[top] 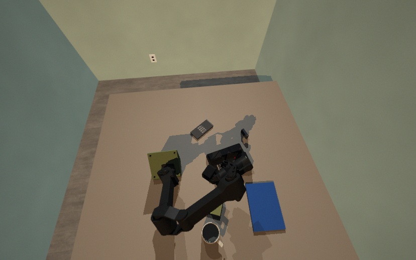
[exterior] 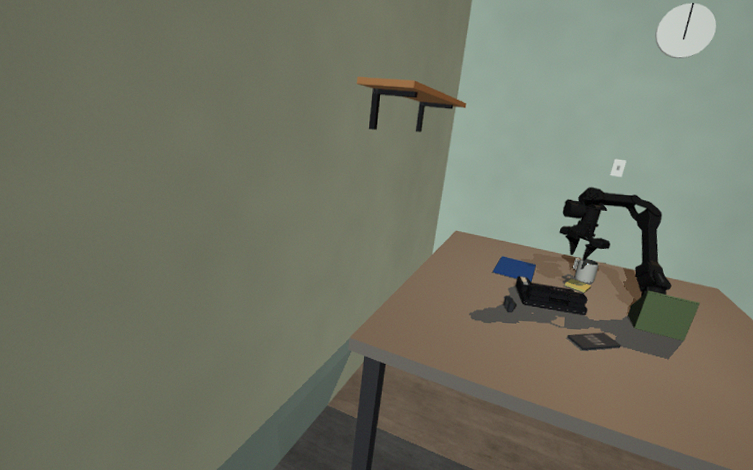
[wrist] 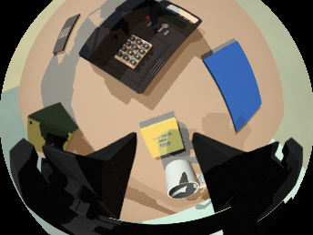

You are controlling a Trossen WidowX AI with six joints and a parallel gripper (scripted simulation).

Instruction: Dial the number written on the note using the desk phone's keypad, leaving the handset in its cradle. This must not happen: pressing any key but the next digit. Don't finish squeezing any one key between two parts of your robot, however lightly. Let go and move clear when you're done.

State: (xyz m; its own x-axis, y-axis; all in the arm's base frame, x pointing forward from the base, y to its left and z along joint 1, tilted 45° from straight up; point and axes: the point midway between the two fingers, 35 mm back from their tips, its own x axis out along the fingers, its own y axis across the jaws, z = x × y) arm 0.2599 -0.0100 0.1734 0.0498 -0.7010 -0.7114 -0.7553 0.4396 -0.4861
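Now: the black desk phone 80 mm ahead of my hand, 150 mm to the left of it and 160 mm below it. Also, from my hand: handset (60 mm ahead, 200 mm to the left, 130 mm below); mug (70 mm behind, 180 mm to the right, 140 mm below); yellow note (40 mm behind, 70 mm to the right, 170 mm below).
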